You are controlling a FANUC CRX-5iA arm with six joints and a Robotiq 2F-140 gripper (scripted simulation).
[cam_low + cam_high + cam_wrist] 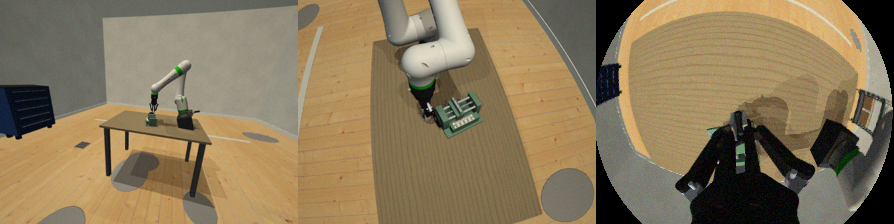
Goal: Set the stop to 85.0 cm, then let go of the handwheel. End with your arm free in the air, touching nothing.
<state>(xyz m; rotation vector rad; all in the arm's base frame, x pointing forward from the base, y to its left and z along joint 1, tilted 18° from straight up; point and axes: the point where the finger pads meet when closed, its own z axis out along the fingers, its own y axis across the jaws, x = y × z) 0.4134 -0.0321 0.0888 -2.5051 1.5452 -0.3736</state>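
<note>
The stop block is 20 mm behind my hand, 140 mm to the left of it and 10 mm below it.
</note>
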